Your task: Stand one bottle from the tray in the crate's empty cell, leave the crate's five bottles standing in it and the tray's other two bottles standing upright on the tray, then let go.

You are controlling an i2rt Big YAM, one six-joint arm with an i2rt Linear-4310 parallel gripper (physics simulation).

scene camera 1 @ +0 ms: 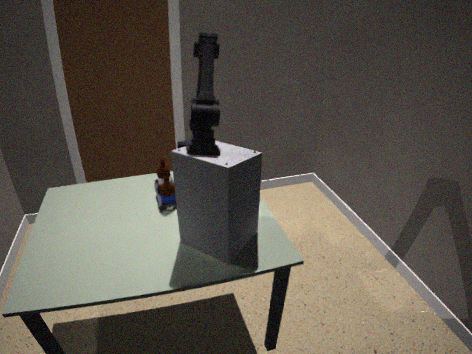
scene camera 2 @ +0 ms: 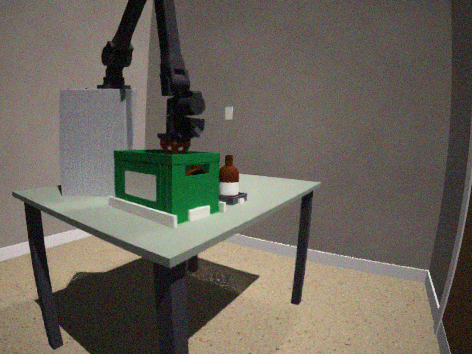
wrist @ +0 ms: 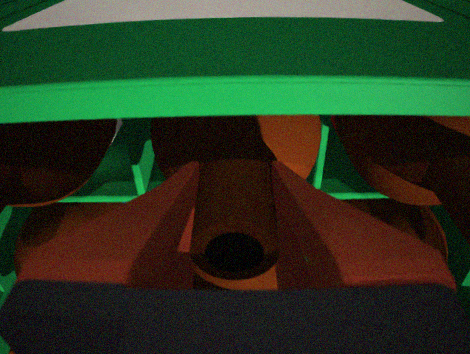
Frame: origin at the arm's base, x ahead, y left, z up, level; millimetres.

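Seen in the pictures: gripper, between the fingertips: [wrist: 235, 176]; arm's base, origin of its link: [scene camera 1: 202, 151] [scene camera 2: 113, 88].
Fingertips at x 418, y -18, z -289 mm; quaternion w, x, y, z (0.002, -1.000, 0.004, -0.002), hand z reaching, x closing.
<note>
Pixels of each thing's top centre, then the offset from my fingertips to it. "spot": a spot on its surface instead. Level surfaces: height alone.
- green crate, centre of its top: [wrist: 224, 352] [scene camera 2: 164, 151] dx -4, dy -40, dz +46 mm
- brown bottle, centre of its top: [wrist: 236, 249] dx +0, dy +0, dz +35 mm
- white-labelled bottle, centre of its top: [scene camera 2: 229, 155] [scene camera 1: 162, 160] dx +62, dy +192, dz +31 mm
- dark tray, a spot on its surface: [scene camera 2: 233, 200] spot: dx +115, dy +154, dz -113 mm
- blue-labelled bottle, centre of its top: [scene camera 1: 166, 177] dx -122, dy +174, dz +31 mm
- table, height of its surface: dz -129 mm
My gripper [scene camera 2: 176, 147] [wrist: 235, 176] points down at the green crate [scene camera 2: 196, 192] [wrist: 235, 97], its red fingers partly below the rim. In the wrist view it is shut on the neck of a brown bottle [wrist: 235, 200], which looks upright in the middle cell beside the far wall. Whether its base touches the crate's floor is hidden. Brown bottles [wrist: 55, 160] [wrist: 390, 150] flank it, and others show partly behind the fingers. A white-labelled bottle [scene camera 2: 229, 175] stands upright on the dark tray [scene camera 2: 233, 200]. In scene camera 1, a blue-labelled bottle [scene camera 1: 166, 189] and another brown bottle [scene camera 1: 162, 171] stand upright.
White strips [scene camera 2: 142, 212] [scene camera 2: 199, 213] lie on the table [scene camera 2: 280, 187] [scene camera 1: 100, 240] along the crate's base. The tall grey pedestal [scene camera 1: 205, 210] [scene camera 2: 92, 145] carries the arm and hides the crate in scene camera 1. The crate's green dividers [wrist: 320, 160] separate the cells.
</note>
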